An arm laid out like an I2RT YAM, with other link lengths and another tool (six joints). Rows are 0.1 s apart.
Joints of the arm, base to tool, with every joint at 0 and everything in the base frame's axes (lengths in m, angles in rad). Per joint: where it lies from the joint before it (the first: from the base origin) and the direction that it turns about. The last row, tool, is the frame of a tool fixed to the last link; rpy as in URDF.
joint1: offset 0 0 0.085 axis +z
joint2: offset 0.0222 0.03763 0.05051 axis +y
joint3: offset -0.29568 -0.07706 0 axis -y
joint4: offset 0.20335 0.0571 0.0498 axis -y
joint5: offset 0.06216 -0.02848 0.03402 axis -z
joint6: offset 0.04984 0 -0.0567 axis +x
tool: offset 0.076 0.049 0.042 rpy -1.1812 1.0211 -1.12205
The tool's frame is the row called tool.
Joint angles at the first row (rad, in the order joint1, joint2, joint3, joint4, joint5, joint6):
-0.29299 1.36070 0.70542 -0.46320 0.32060 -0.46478
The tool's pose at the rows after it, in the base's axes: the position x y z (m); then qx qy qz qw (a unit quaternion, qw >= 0):
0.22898, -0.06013, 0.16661, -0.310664, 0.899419, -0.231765, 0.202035
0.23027, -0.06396, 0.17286, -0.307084, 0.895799, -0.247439, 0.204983
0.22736, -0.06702, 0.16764, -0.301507, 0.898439, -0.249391, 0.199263
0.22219, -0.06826, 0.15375, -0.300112, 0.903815, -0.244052, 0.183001
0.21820, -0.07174, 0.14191, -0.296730, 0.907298, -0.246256, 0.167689
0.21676, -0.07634, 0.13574, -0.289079, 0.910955, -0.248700, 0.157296
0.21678, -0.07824, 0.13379, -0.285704, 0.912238, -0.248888, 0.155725
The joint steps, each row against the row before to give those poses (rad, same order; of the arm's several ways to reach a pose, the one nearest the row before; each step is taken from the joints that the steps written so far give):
-0.00002 -0.02301 0.02624 -0.01841 0.00303 -0.00157
-0.00147 -0.01532 0.01233 -0.00158 0.02142 -0.00302
-0.01226 0.00298 -0.02142 0.01838 0.00621 -0.00004
-0.00619 0.02294 -0.04138 0.03060 0.00918 0.00152
-0.00764 0.02304 -0.03686 0.03838 0.01990 0.00005
-0.01226 0.01994 -0.01384 0.01997 0.01381 0.00458
-0.00773 0.00769 -0.00461 0.01076 0.00006 -0.00003

